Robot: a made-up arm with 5 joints. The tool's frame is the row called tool. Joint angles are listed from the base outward. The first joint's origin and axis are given. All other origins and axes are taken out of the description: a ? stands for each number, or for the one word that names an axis. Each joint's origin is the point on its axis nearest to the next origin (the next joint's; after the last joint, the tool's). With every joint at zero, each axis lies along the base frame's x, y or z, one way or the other. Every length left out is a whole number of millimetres.
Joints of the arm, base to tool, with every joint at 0 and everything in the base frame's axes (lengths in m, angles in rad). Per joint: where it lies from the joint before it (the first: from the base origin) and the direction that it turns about. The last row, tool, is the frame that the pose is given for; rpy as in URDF.
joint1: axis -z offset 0.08 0 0.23
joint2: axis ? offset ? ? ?
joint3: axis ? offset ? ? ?
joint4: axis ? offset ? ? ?
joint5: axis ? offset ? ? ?
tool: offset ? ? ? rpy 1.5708 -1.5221 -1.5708
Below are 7 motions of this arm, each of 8 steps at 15 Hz.
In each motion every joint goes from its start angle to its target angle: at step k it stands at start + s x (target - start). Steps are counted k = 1, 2, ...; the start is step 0. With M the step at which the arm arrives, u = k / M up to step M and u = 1 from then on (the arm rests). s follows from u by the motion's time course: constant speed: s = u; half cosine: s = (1 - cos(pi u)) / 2; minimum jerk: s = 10 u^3 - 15 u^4 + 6 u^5.
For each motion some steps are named. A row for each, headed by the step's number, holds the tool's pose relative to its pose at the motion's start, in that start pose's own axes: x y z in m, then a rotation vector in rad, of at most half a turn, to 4 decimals.
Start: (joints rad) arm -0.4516 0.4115 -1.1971 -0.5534 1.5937
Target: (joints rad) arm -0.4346 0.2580 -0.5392 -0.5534 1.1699
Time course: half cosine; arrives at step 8
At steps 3, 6, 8:
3: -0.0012 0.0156 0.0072 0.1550 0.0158 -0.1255
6: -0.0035 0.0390 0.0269 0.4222 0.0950 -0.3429
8: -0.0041 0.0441 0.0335 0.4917 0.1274 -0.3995

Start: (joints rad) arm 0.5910 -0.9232 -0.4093 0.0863 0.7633
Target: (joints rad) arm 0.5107 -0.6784 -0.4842 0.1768 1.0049
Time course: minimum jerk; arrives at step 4
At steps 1, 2, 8:
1: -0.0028 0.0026 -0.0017 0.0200 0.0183 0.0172
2: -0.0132 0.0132 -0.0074 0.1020 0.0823 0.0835
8: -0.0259 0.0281 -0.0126 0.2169 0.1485 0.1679

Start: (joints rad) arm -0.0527 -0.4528 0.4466 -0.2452 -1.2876
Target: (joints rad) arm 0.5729 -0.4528 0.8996 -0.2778 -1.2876
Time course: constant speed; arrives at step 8
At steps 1, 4, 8:
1: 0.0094 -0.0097 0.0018 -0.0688 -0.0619 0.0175
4: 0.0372 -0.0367 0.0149 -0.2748 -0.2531 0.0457
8: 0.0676 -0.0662 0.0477 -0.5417 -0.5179 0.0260

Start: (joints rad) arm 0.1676 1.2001 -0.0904 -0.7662 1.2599
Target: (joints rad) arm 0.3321 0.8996 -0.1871 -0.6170 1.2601
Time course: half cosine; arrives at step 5
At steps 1, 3, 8:
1: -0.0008 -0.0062 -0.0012 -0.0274 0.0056 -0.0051
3: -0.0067 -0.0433 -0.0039 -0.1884 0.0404 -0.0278
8: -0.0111 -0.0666 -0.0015 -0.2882 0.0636 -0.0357

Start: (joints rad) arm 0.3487 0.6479 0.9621 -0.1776 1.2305
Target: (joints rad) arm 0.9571 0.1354 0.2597 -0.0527 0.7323
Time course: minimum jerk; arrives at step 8
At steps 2, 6, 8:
2: -0.0006 -0.0155 0.0027 -0.1082 -0.0343 -0.1133
6: -0.0563 -0.1040 0.0843 -0.9953 -0.2819 -0.8663
8: -0.0670 -0.1070 0.1013 -1.1214 -0.3138 -0.9373

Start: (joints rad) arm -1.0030 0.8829 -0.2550 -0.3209 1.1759
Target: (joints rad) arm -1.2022 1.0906 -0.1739 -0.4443 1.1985
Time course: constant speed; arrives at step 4
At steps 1, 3, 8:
1: 0.0046 0.0143 -0.0002 0.0575 -0.0250 0.0217
3: 0.0125 0.0426 0.0027 0.1711 -0.0743 0.0708
8: 0.0156 0.0564 0.0058 0.2270 -0.0985 0.0982

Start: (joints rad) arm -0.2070 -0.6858 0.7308 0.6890 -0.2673
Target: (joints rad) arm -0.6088 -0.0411 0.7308 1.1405 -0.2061
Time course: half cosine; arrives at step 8
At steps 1, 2, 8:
1: -0.0024 0.0012 -0.0022 -0.0023 0.0431 0.0128
2: -0.0096 0.0043 -0.0077 -0.0107 0.1652 0.0518
8: -0.0729 0.0184 -0.0234 -0.1893 1.0734 0.4599

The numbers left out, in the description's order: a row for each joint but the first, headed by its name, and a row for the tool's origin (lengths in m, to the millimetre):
joint2: axis +y, xyz 0.026 -0.002 0
joint3: axis +y, xyz 0.017 0 0.069
joint4: axis +y, xyz 0.092 0 0.004
joint5: axis -x, xyz 0.044 0 0
tool: xyz 0 0 0

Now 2 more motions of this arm.
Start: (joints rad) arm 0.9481 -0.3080 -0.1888 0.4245 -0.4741
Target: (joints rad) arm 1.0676 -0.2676 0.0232 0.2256 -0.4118
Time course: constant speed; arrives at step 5
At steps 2, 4, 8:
2: -0.0046 -0.0109 -0.0046 -0.0521 -0.0046 0.0279
4: -0.0093 -0.0223 -0.0080 -0.1043 -0.0080 0.0547
8: -0.0116 -0.0282 -0.0092 -0.1305 -0.0093 0.0677

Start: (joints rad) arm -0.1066 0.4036 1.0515 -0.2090 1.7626
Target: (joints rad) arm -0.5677 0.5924 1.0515 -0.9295 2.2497
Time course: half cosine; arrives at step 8
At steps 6, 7, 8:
6: 0.0406 -0.0094 0.0005 -0.5016 -0.0421 0.7452
7: 0.0461 -0.0092 0.0017 -0.5717 -0.0443 0.8308
8: 0.0480 -0.0090 0.0022 -0.5967 -0.0448 0.8603

